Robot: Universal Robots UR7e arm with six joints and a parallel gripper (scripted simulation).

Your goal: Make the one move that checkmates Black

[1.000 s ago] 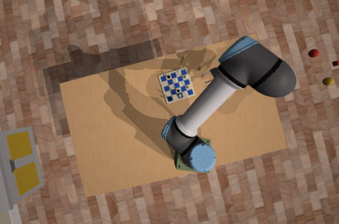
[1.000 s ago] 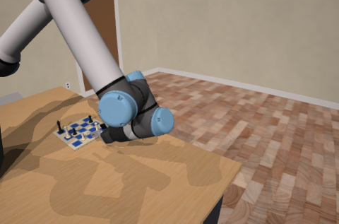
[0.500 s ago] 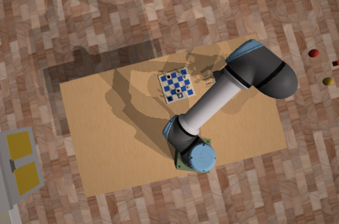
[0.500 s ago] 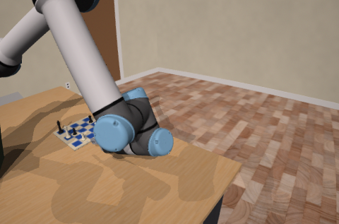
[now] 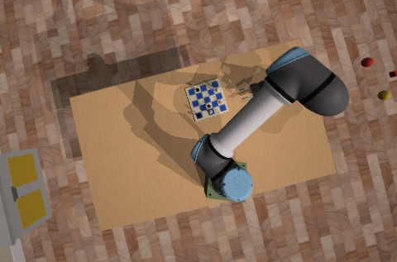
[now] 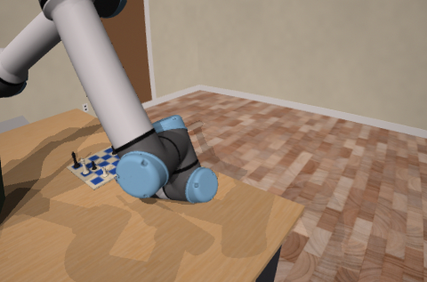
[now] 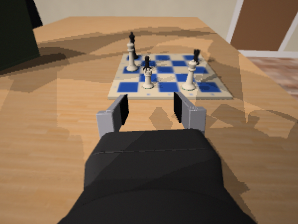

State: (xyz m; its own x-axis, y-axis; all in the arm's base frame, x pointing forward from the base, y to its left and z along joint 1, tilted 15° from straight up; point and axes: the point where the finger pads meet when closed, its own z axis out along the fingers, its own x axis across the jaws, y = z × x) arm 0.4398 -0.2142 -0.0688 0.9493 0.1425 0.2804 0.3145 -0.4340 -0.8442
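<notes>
Now: the chessboard 21 cm to the left of my hand, 6 cm below it and 1 cm ahead of it. Round my hand: white piece 21 cm to the left, 6 cm behind, 2 cm below; tall black piece 28 cm to the left, 7 cm behind, 2 cm below.
</notes>
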